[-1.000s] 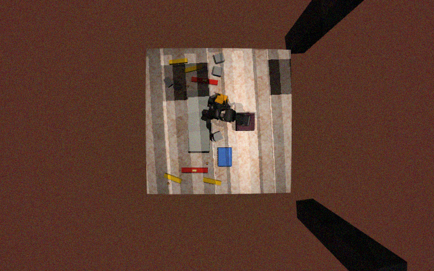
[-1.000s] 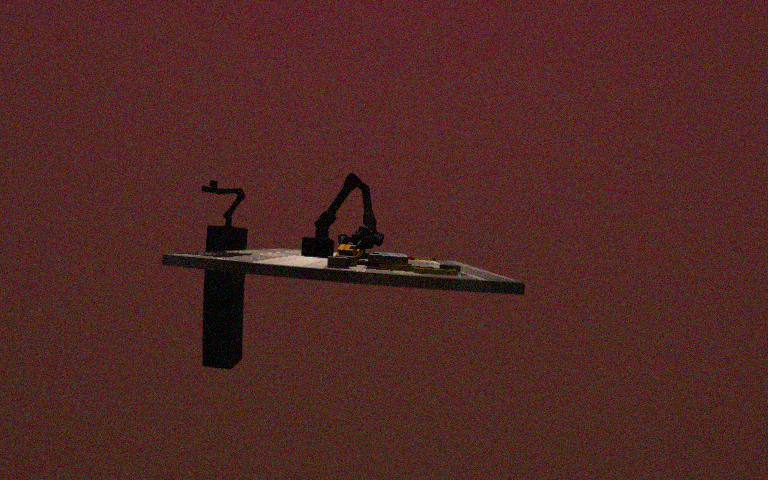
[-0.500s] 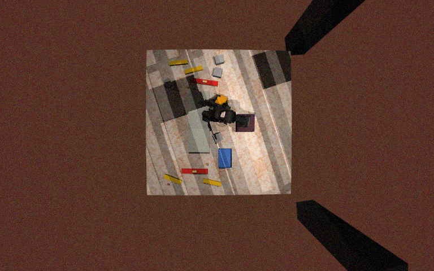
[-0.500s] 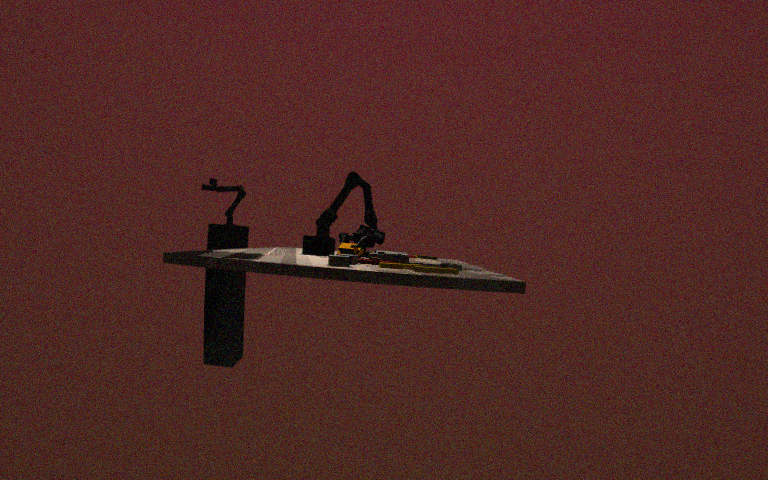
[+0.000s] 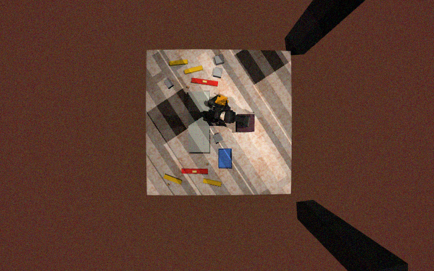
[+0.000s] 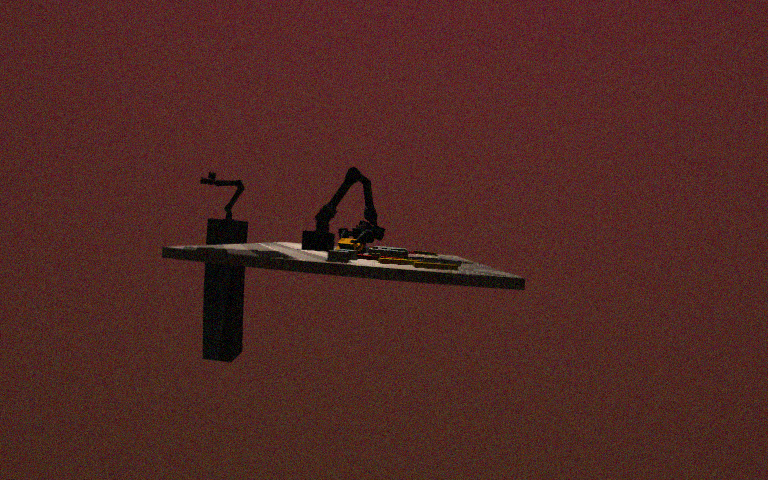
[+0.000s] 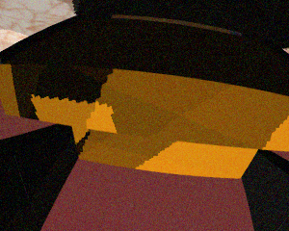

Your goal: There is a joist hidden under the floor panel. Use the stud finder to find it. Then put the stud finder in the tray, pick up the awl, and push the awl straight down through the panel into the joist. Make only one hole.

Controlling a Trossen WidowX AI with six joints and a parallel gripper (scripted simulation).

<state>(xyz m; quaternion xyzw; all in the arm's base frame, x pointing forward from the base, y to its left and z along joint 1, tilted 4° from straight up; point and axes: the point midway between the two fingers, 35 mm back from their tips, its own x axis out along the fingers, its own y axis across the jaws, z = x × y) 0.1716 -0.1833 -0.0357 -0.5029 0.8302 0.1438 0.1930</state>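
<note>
The stud finder lies 1 cm to the right of my gripper tip, 1 cm below it and 1 cm ahead of it. Round my gripper tip: blue tray: 51 cm to the left, 5 cm below, 3 cm ahead; awl: 6 cm below, 4 cm to the right, 1 cm ahead.
</note>
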